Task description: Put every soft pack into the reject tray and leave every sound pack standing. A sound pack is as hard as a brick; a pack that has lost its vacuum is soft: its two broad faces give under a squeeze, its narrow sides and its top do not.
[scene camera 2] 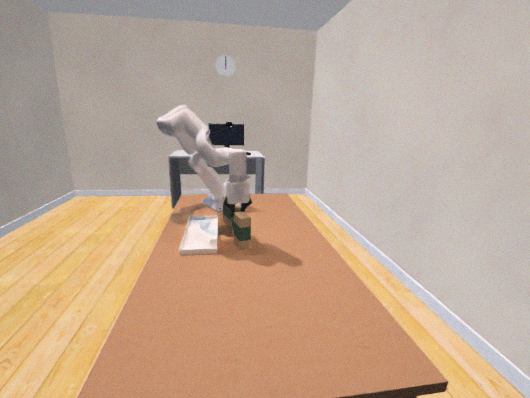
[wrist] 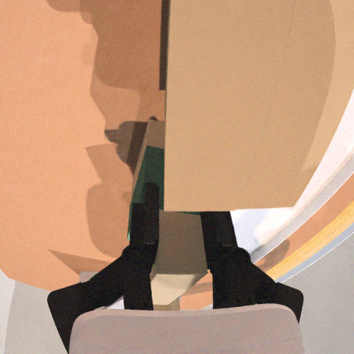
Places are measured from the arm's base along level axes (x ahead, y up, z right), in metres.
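Pixels of known places: arm's base at its link origin: (scene camera 2: 221,194).
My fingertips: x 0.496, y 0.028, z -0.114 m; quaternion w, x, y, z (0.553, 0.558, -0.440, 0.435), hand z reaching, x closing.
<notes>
Ahead of a thing's pixels: the offset from my fingertips to its top centre. "pt": to the spot under its first point. Level surfaces: height alone.
My gripper (scene camera 2: 238,205) (wrist: 179,199) points down with its two black fingers against opposite sides of a tan pack with a green band (wrist: 181,245). The pack looks squeezed narrow between the fingertips, and part of its green side bulges past the left finger in the wrist view. A taller-looking tan pack @[dx +0.095, dy +0.006, dz -0.007 m] (scene camera 2: 242,231) (wrist: 235,105) with a green band stands upright nearer scene camera 2; its top covers part of the wrist view. Behind it, a green patch @[pt dx -0.148, dy -0.020, dz +0.057 m] (scene camera 2: 227,211) shows beside the gripper; I cannot tell which pack it belongs to. The white reject tray @[dx -0.030, dy -0.073, dz +0.171 m] (scene camera 2: 199,251) lies left of the packs.
The brown table top @[dy -0.095 m] (scene camera 2: 250,320) carries the packs and the tray. The standing pack is very close to the fingers. The arm's base (scene camera 2: 213,203) is at the table's far end. A grey desk (scene camera 2: 174,182) with a black monitor (scene camera 2: 226,134) stands behind.
</notes>
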